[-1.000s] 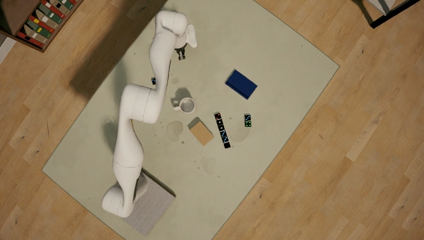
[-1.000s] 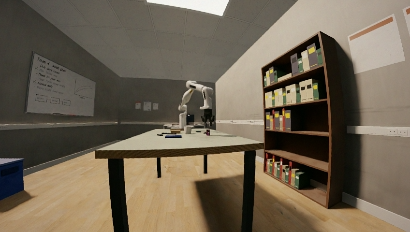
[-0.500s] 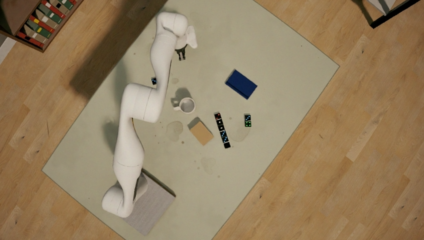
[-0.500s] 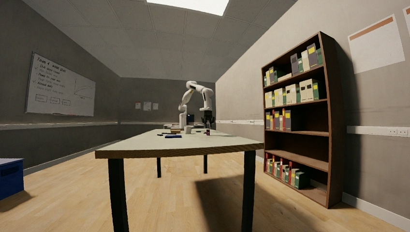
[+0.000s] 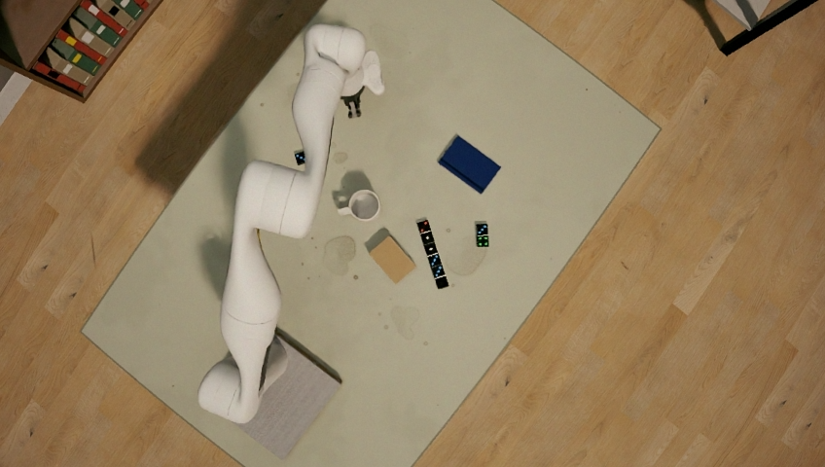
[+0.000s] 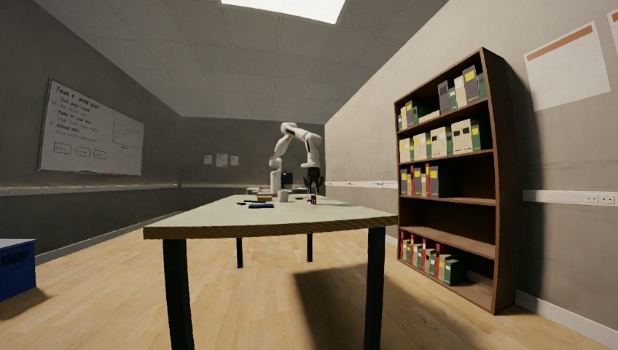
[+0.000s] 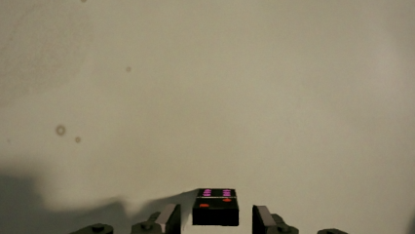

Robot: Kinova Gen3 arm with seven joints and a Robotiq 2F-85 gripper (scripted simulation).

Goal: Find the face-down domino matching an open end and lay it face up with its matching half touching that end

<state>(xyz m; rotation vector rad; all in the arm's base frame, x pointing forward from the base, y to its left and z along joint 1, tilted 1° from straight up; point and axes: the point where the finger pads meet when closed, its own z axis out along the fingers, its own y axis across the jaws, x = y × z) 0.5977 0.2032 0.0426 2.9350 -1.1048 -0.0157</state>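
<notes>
Now: the domino 50 mm below my hand. From my hand the other things lie so: white mug 180 mm behind, 170 mm to the right, 50 mm below; tan block 290 mm to the right, 240 mm behind, 60 mm below.
</notes>
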